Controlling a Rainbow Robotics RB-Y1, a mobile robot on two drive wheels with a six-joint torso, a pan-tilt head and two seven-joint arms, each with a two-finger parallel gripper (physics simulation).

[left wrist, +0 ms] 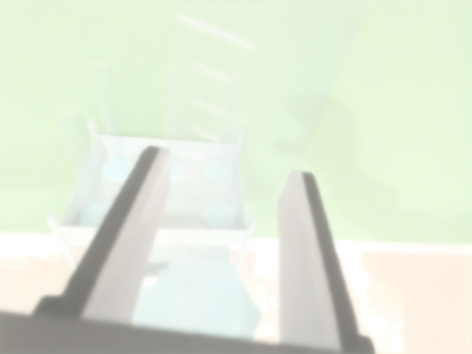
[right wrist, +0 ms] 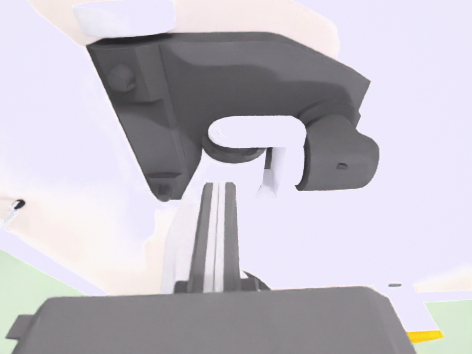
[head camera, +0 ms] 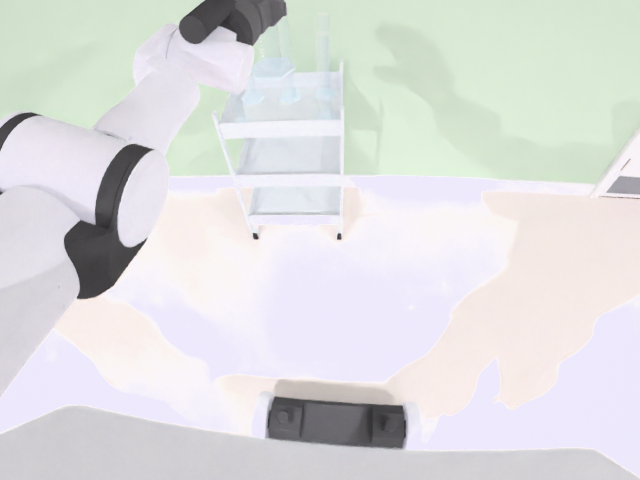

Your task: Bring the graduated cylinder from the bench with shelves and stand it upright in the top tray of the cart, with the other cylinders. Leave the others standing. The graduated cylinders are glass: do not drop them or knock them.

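Frame: origin at the robot's base, x right, y ahead, z up, level; metres.
Seen in the pictures: left gripper, fingertip midpoint: (left wrist: 228, 177); right gripper, fingertip midpoint: (right wrist: 220, 192); robot's base, origin of the base link: (head camera: 336, 427).
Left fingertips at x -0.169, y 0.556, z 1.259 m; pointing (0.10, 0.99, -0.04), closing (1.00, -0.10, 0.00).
Note:
Pixels of each thing's middle, then the offset from my left fingertips to it. "spot": a spot on its surface instead.
- clear graduated cylinder, body centre: (left wrist: 233, 153) dx +0.000, dy +0.001, dz +0.011 m
- another's foot, body centre: (left wrist: 219, 214) (head camera: 324, 118) dx +0.064, dy +0.415, dz -0.593 m
- cart caster, surface spot: (right wrist: 19, 204) spot: dx -0.289, dy +0.296, dz -1.223 m
My left gripper (left wrist: 228, 177) is shut on a clear graduated cylinder (head camera: 273, 68) (left wrist: 195, 300), held upright with its hexagonal pale-blue foot downward. In the head camera view that foot overlaps the rear of the cart's top tray; its height above the tray cannot be told. The tube between the fingers is very faint. The white cart (head camera: 281, 129) (left wrist: 75, 233) stands against the wall. Several glass cylinders stand upright in its top tray, one tall one (head camera: 323, 56) at the picture's right; another's foot (left wrist: 220, 213) shows near the front right corner. My right gripper (right wrist: 220, 192) is shut and empty.
A green wall (head camera: 491, 77) rises behind the cart. Part of a white cabinet (head camera: 622, 167) shows at the right edge. The dark front of my base (head camera: 336, 422) (right wrist: 240, 75) is at the bottom of the head camera view. A cart caster (right wrist: 19, 204) shows at left in the right wrist view.

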